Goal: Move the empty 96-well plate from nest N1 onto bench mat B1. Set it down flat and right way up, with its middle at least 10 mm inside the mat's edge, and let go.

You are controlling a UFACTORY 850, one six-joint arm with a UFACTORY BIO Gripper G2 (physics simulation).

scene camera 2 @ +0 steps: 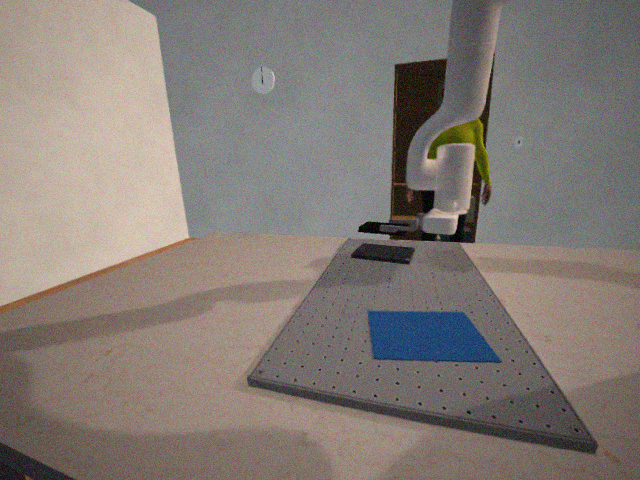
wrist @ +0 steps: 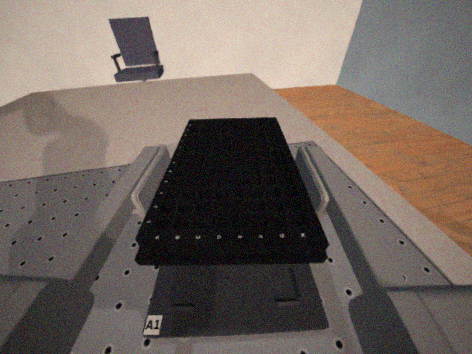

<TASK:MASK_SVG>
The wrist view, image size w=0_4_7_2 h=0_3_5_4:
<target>my gripper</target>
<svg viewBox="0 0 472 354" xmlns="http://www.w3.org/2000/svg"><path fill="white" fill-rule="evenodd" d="M300 146L296 154L295 163L319 221L323 217L330 218L363 292L349 302L349 314L363 354L472 354L472 285L409 286L320 146L307 146L306 148ZM165 146L161 148L159 146L144 147L47 277L0 275L0 354L70 354L94 304L94 295L89 291L131 214L138 214L141 219L145 218L160 182L171 162L168 149Z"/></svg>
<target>black 96-well plate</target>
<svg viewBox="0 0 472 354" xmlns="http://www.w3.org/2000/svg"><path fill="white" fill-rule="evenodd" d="M276 117L189 120L135 238L140 247L134 261L139 265L260 265L324 263L327 260L328 256L325 250L329 246L328 240Z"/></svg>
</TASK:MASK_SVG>
